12 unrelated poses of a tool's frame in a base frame.
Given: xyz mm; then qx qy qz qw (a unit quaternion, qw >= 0).
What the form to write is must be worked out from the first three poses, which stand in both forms.
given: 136, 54, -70, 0.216, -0.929, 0.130, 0.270
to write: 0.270, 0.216, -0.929, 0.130, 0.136, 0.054, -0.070
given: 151, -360, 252, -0.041, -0.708, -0.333, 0.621
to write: 0.621, -0.041, -0.708, -0.333, 0.151, -0.360, 0.252
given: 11, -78, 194, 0.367, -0.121, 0.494, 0.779
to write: 0.779, 0.367, -0.121, 0.494, 0.011, -0.078, 0.194
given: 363, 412, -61, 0.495, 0.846, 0.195, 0.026
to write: 0.026, 0.495, 0.846, 0.195, 0.363, 0.412, -0.061
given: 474, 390, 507, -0.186, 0.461, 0.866, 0.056
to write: 0.056, -0.186, 0.461, 0.866, 0.474, 0.390, 0.507
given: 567, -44, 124, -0.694, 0.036, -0.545, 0.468
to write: 0.468, -0.694, 0.036, -0.545, 0.567, -0.044, 0.124
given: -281, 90, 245, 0.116, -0.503, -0.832, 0.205
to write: 0.205, 0.116, -0.503, -0.832, -0.281, 0.090, 0.245
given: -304, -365, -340, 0.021, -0.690, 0.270, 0.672
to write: 0.672, 0.021, -0.690, 0.270, -0.304, -0.365, -0.340
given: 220, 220, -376, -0.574, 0.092, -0.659, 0.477
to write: 0.477, -0.574, 0.092, -0.659, 0.220, 0.220, -0.376
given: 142, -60, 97, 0.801, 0.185, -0.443, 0.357
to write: 0.357, 0.801, 0.185, -0.443, 0.142, -0.060, 0.097
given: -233, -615, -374, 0.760, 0.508, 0.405, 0.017
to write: 0.017, 0.760, 0.508, 0.405, -0.233, -0.615, -0.374
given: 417, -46, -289, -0.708, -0.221, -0.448, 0.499
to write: 0.499, -0.708, -0.221, -0.448, 0.417, -0.046, -0.289
